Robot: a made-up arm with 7 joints.
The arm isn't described. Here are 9 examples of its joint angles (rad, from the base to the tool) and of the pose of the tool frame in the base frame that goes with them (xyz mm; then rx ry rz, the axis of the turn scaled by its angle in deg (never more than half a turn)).
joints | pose
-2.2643 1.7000 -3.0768 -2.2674 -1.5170 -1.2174 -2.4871 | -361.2 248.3 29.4 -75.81 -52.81 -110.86
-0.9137 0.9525 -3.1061 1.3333 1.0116 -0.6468 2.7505 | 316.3 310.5 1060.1 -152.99 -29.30 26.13
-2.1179 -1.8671 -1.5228 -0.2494 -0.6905 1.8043 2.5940 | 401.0 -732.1 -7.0 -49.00 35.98 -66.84
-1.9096 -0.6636 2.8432 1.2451 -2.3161 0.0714 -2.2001 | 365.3 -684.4 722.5 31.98 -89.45 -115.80
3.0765 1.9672 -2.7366 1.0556 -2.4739 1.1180 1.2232 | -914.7 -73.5 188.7 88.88 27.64 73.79
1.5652 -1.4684 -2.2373 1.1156 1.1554 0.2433 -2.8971 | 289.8 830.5 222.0 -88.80 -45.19 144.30
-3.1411 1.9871 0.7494 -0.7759 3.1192 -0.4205 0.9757 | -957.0 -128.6 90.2 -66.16 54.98 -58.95
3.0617 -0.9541 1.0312 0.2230 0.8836 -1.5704 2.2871 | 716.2 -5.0 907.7 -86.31 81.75 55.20
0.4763 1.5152 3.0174 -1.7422 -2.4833 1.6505 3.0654 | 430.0 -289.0 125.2 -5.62 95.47 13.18
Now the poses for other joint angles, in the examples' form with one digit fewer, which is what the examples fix.
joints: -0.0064 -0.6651 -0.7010 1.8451 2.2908 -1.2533 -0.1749
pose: -190 219 795 36.3 -18.3 27.9
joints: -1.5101 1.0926 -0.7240 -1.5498 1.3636 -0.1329 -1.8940
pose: 300 431 889 -63.1 -122.2 -10.2
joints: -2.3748 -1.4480 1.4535 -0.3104 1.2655 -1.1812 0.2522
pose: 570 -728 531 -122.6 85.6 7.7
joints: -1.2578 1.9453 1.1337 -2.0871 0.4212 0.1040 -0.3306
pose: -124 566 305 88.0 95.1 45.6
